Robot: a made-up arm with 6 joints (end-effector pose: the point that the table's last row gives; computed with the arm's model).
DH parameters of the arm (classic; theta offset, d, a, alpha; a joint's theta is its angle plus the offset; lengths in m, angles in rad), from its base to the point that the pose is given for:
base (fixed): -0.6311 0 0.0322 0
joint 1: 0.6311 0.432 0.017 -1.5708
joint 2: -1.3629 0 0.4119 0
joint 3: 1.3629 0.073 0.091 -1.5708
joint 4: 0 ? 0.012 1.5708
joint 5: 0 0.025 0.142 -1.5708
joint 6: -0.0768 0 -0.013 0
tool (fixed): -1.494 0.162 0 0
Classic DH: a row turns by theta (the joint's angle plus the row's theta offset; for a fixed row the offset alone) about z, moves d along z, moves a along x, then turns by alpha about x.
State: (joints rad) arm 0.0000 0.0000 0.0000 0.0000 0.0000 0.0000
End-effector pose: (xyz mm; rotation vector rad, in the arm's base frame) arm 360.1 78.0 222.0 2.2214 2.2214 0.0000
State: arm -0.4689 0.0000 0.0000 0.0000 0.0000 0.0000
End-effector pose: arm 367.8 -83.4 222.0 2.6767 1.6446 0.0000
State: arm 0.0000 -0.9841 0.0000 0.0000 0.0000 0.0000
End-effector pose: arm 393.4 78.0 579.8 1.6268 1.6268 0.8720
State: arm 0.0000 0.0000 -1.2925 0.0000 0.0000 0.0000
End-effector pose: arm 781.2 78.0 889.7 1.4112 1.4112 1.0645
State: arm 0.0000 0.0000 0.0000 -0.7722 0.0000 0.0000
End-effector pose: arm 303.3 169.6 222.0 1.2214 2.8945 0.0000
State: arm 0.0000 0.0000 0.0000 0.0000 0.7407 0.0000
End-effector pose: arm 216.9 78.0 177.4 -1.7892 -1.7892 0.6947
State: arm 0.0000 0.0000 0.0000 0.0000 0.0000 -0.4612
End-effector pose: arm 361.9 72.3 222.0 1.6549 2.6704 0.0000
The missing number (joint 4, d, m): 0.451
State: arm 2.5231 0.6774 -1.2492 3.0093 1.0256 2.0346
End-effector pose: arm -663.7 419.1 216.1 -1.9293 0.9293 2.1868
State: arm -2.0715 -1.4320 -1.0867 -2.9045 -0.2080 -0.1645
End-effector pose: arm 89.7 -94.5 997.8 -0.2563 -1.1006 2.5234
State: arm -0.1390 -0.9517 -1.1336 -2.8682 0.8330 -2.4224
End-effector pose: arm 309.7 -3.2 1145.8 0.3595 -0.1646 2.2897
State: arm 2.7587 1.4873 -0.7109 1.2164 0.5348 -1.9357
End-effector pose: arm -26.9 -24.3 -180.1 1.8874 -1.6758 1.4356
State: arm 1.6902 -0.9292 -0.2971 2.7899 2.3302 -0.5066
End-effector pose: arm -126.5 213.4 859.0 0.4836 -0.1606 -0.1931
